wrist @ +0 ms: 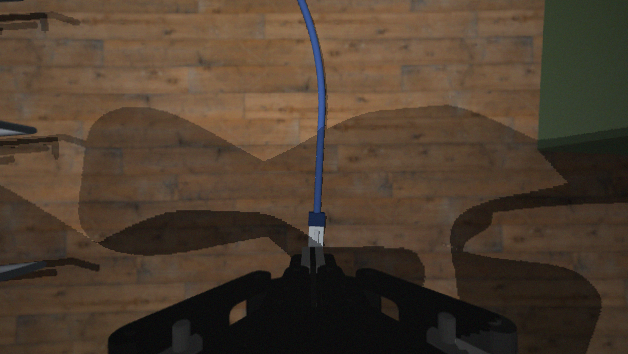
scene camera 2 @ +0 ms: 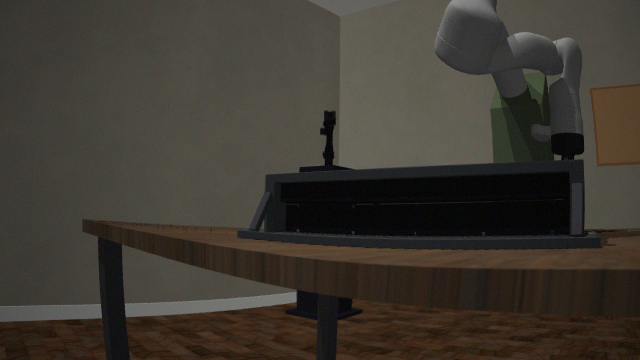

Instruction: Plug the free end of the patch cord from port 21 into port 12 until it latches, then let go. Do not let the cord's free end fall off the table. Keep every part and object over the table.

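Where they show: gripper, fingertip midpoint: [wrist: 312, 260]; arm's base, origin of the base link: [scene camera 2: 513, 88].
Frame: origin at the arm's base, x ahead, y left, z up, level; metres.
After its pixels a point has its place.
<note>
In the wrist view a blue patch cord [wrist: 322, 109] {x 0.242, y 0.042, z -0.376 m} runs down from the top edge over the wooden table [wrist: 175, 66] {x 0.360, y -0.005, z -0.382 m} and ends in a blue boot with a pale plug [wrist: 316, 233] {x 0.256, y 0.140, z -0.371 m}. My gripper [wrist: 312, 260] {x 0.260, y 0.154, z -0.350 m} is shut, and its closed fingertips sit right at the plug's end, with nothing between the fingers. In the scene view the dark patch panel [scene camera 2: 425, 172] {x 0.593, y -0.031, z -0.289 m} stands on the table [scene camera 2: 313, 263] {x 0.801, y -0.041, z -0.386 m}. The arm reaches down behind the panel's right end, so the fingers, the cord and the ports are hidden there.
A green box [scene camera 2: 521, 134] {x 0.060, y 0.022, z -0.141 m} [wrist: 584, 66] {x 0.062, y 0.037, z -0.351 m} stands behind the panel, close to the arm. A black camera stand [scene camera 2: 328, 138] is at the back. An orange board [scene camera 2: 617, 125] hangs on the wall. Dark thin parts [wrist: 25, 142] show at the wrist view's left edge.
</note>
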